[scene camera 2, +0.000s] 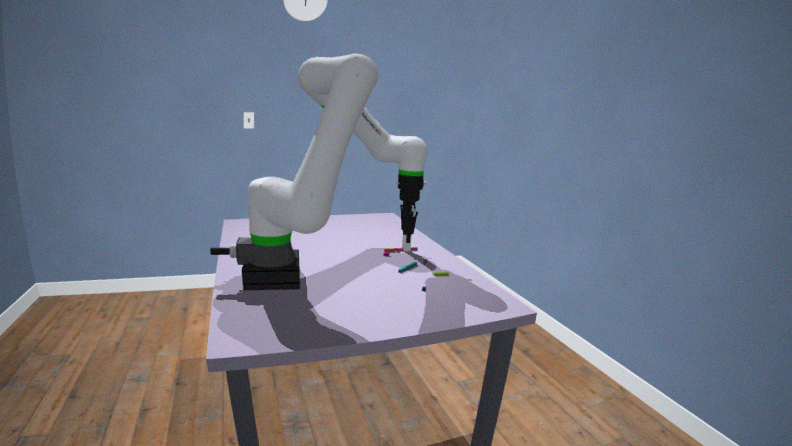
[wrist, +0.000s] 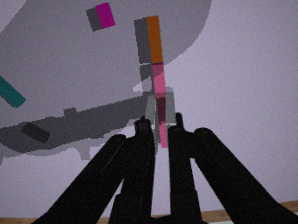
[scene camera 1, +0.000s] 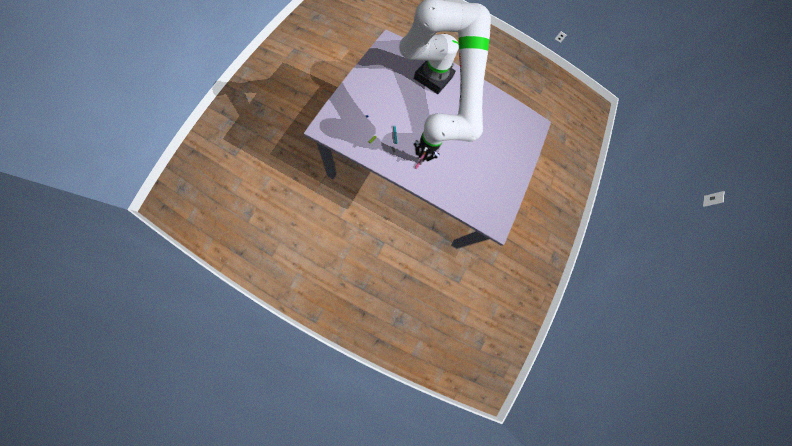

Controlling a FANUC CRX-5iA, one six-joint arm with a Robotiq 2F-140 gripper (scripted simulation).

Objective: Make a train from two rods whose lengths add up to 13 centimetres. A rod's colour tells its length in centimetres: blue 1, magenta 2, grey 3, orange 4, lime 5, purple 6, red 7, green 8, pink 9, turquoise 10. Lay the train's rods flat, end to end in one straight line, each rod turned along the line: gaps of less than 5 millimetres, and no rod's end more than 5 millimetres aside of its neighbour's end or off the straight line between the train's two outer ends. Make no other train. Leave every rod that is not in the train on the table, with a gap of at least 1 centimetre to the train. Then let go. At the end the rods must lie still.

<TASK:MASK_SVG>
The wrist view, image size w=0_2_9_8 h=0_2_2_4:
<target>my gripper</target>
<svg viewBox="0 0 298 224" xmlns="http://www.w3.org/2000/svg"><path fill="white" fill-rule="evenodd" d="M298 215L276 202L210 129L202 127L194 130L194 133L186 131L183 125L182 114L177 112L175 115L173 92L166 93L165 123L169 154L171 215L159 218L151 217L155 155L158 155L159 119L155 94L148 95L145 116L134 122L135 135L126 138L123 134L112 136L51 208L31 224L97 224L122 180L120 194L115 196L108 224L208 224L202 221L190 158L195 159L195 163L234 224L298 224Z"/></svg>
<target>pink rod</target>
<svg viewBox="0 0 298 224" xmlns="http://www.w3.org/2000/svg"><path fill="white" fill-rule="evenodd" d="M152 63L160 140L161 148L168 148L165 124L166 88L163 62Z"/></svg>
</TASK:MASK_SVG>
